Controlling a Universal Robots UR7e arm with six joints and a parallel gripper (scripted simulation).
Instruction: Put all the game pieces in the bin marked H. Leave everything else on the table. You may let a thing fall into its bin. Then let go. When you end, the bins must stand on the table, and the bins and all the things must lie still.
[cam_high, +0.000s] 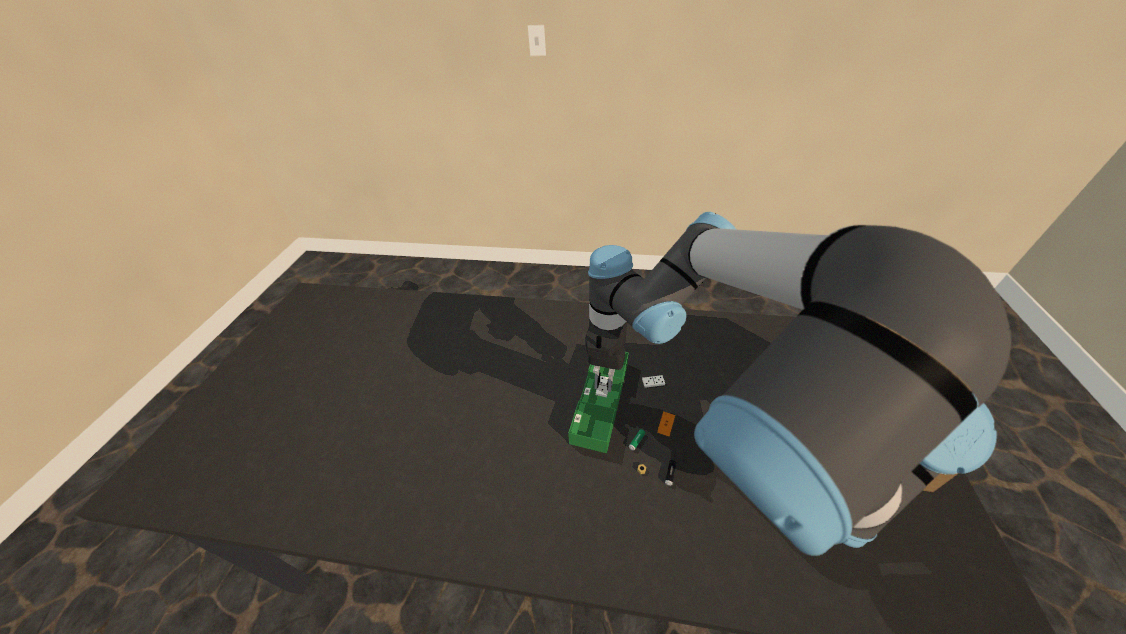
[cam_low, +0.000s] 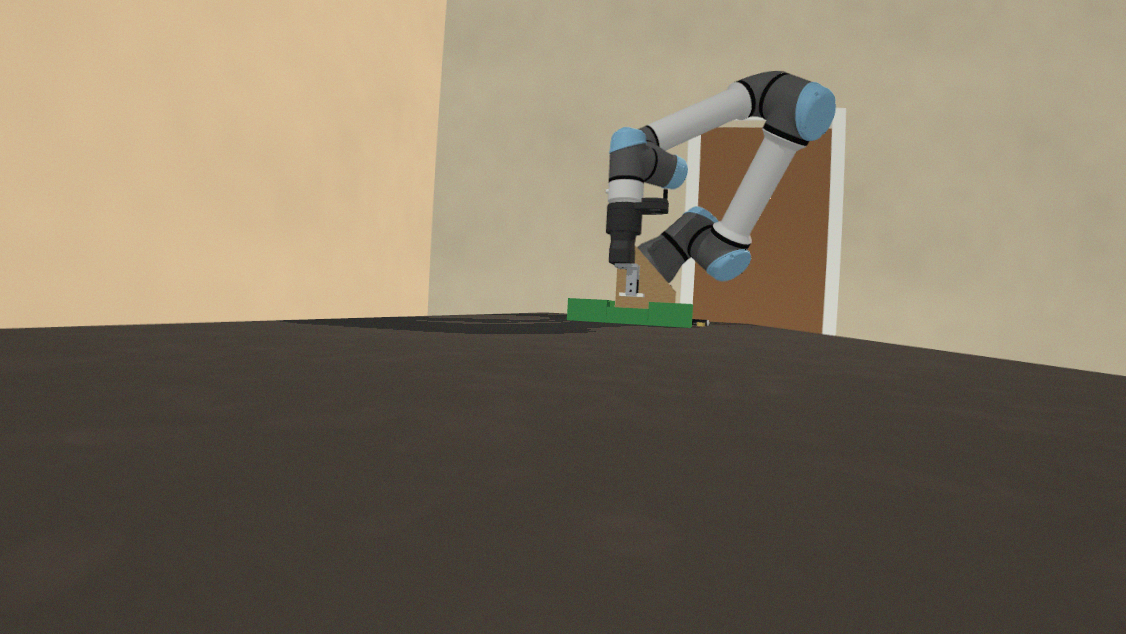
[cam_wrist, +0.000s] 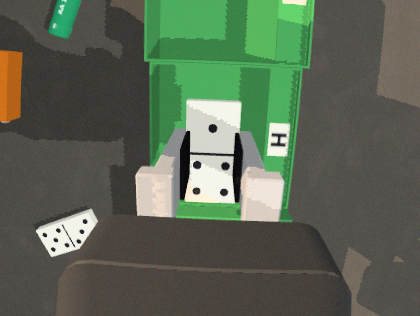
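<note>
The green bin marked K lies 50 mm below my hand and 10 mm ahead of it. Also, from my hand: orange block (140 mm behind, 70 mm below, 50 mm to the left); then green cylinder (100 mm to the left, 70 mm below, 70 mm behind); then white domino (120 mm behind, 70 mm below, 60 mm to the right).
</note>
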